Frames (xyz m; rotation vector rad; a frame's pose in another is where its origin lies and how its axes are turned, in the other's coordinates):
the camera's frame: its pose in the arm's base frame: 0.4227 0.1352 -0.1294 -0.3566 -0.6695 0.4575
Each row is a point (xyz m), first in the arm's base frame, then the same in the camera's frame.
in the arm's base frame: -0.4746 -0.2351 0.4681
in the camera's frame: -0.5065 -0.3253 0.9679
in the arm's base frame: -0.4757 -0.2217 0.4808
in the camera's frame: -0.4939 -0.3195 0.9802
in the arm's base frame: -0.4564 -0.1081 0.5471
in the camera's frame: -0.3887 -0.2595 1.0350
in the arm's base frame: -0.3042 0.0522 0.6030
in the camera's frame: -0.1729 -0.1938 1.0021
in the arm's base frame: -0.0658 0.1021 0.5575
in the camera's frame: -0.0055 -0.1997 0.8195
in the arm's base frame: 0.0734 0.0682 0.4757
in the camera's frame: 0.0319 -0.2312 0.6620
